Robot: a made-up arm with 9 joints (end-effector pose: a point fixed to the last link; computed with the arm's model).
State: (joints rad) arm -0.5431 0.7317 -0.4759 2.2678 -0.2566 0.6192 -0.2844 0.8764 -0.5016
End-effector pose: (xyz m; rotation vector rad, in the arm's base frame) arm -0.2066 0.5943 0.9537 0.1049 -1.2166 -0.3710
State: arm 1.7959 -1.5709 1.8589 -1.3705 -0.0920 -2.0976 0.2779 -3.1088 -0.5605
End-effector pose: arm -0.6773 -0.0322 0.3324 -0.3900 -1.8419 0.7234
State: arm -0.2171 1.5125 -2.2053 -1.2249 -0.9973 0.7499 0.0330 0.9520 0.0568
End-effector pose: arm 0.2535 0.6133 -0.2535 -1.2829 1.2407 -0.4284
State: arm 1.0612 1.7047 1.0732 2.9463 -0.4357 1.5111 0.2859 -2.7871 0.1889
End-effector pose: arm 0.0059 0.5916 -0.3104 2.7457 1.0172 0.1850
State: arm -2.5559 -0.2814 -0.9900 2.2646 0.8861 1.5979 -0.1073 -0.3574 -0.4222
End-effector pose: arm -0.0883 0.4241 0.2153 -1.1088 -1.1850 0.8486
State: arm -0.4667 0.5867 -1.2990 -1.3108 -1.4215 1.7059 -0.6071 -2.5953 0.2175
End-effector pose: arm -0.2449 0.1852 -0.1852 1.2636 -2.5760 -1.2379
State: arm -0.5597 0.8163 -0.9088 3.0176 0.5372 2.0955 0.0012 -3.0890 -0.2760
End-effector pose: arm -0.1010 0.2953 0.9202 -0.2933 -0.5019 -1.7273
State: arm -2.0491 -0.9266 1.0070 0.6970 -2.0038 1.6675 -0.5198 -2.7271 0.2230
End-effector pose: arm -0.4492 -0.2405 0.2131 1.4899 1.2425 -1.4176
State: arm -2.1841 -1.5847 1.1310 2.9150 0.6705 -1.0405 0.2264 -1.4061 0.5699
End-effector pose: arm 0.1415 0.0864 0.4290 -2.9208 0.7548 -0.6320
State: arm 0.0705 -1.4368 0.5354 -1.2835 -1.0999 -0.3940 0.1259 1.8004 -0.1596
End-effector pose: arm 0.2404 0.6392 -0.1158 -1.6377 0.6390 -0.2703
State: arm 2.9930 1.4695 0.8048 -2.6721 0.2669 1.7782 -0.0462 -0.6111 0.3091
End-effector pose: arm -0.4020 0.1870 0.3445 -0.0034 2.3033 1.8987
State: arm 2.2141 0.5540 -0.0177 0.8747 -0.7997 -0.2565 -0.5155 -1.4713 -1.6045
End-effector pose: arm -0.4216 0.5066 0.5301 -1.8268 -1.5723 -1.7986
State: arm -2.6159 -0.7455 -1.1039 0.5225 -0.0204 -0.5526 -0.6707 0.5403 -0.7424
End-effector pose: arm 0.3925 -0.0045 -0.1630 -1.9996 0.8313 -0.4288
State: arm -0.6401 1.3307 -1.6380 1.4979 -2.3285 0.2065 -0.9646 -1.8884 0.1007
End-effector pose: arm 0.3689 0.1620 0.4943 -1.4994 -0.4717 -0.0294
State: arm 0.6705 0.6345 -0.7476 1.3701 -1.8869 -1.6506 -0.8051 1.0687 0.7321
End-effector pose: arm -0.3757 0.5179 0.8938 0.0563 -0.7692 0.3346
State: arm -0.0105 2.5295 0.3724 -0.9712 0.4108 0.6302 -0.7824 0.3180 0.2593
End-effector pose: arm -0.5122 0.3328 0.1734 0.7424 -1.5315 0.3438
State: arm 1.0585 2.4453 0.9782 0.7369 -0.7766 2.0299 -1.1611 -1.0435 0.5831
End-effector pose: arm -0.2477 -0.0280 0.2772 0.7038 -1.2792 -1.6502
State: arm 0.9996 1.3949 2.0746 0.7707 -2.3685 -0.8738 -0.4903 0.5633 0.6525
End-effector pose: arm 0.5071 -0.2067 0.3780 1.8598 0.5369 1.8035
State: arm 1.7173 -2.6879 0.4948 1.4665 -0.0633 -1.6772 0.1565 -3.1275 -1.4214
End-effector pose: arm -0.2100 -0.5370 0.2645 0.7525 1.1311 -1.9083
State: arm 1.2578 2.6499 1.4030 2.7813 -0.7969 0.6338 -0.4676 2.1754 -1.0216
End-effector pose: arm -0.5734 -0.2306 -0.5037 2.3007 -1.0295 -0.8840
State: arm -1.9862 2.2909 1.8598 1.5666 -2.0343 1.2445 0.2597 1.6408 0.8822
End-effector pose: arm -0.8722 0.2916 0.3269 1.2373 -0.5567 -1.7996
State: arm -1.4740 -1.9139 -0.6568 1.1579 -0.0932 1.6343 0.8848 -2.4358 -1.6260
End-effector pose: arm 0.0230 0.2705 0.3585 0.0962 0.2745 -1.9212
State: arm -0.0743 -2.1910 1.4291 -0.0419 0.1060 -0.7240 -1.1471 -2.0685 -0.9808
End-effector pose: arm 0.1141 0.1501 0.3870 2.2543 -0.1667 1.0137
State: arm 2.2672 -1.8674 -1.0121 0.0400 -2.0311 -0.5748 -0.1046 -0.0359 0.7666
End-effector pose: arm 0.2835 -0.2858 0.5236 1.5847 1.0435 1.5549
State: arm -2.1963 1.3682 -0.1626 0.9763 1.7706 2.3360 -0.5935 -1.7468 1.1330
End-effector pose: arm -0.0525 0.1305 -0.1305 -2.4416 -0.0030 0.2549
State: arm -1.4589 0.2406 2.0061 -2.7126 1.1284 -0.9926 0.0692 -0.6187 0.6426
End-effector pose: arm -0.2659 -0.0780 0.1545 -1.5612 0.2846 0.8734
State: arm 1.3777 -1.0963 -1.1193 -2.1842 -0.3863 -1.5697 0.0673 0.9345 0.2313
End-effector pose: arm -0.3689 -0.2818 -0.0561 -0.3666 -1.7357 2.0064
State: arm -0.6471 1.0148 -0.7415 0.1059 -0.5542 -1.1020 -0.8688 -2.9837 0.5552
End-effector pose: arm -0.0748 0.4748 -0.0332 -1.7241 -1.8083 0.6690
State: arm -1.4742 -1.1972 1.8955 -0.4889 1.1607 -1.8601 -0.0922 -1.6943 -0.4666
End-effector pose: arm 0.2051 0.3257 0.5340 1.1558 0.1495 0.8262
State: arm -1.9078 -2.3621 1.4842 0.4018 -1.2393 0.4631 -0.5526 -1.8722 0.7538
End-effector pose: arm -0.1710 -0.0677 0.4087 -2.1737 1.7727 -1.3008
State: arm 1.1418 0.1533 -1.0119 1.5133 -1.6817 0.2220 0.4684 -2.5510 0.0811
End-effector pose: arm -0.1738 0.5024 0.7935 -1.6480 -1.0300 -0.4803
